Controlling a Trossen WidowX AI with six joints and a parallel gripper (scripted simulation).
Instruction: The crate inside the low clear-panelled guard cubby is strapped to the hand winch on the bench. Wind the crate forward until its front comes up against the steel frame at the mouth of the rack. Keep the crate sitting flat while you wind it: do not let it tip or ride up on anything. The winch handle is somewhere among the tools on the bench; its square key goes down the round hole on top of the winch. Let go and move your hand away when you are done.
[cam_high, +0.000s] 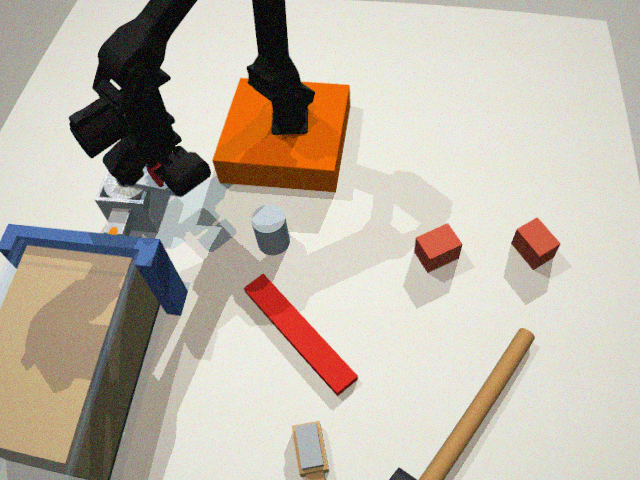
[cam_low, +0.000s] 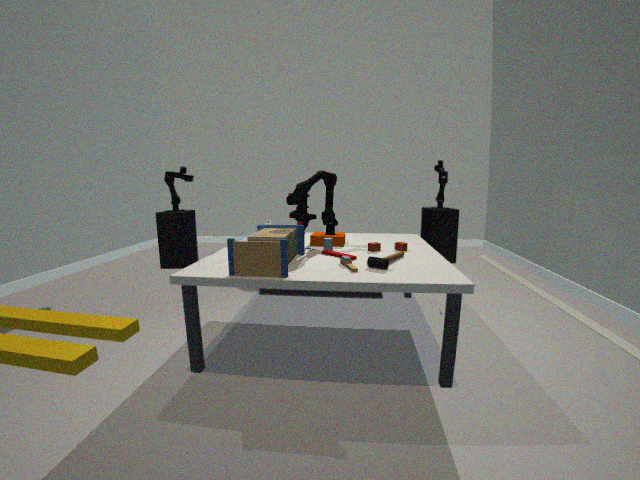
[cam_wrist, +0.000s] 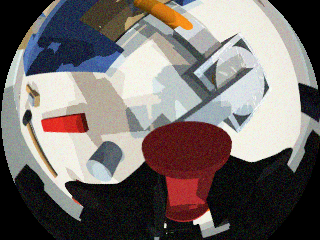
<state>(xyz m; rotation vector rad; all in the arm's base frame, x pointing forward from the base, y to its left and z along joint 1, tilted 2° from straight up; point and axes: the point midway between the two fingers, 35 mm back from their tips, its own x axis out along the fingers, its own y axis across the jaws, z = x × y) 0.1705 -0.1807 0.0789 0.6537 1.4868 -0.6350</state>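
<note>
The winch handle is 3 cm to the right of my gripper tip, 1 cm below it and 1 cm behind it. Also, from my gripper tip: red knob (2 cm above); then flat red bar (22 cm ahead, 20 cm to the left, 10 cm below); then grey winch (10 cm to the right, 8 cm below, 4 cm behind).
</note>
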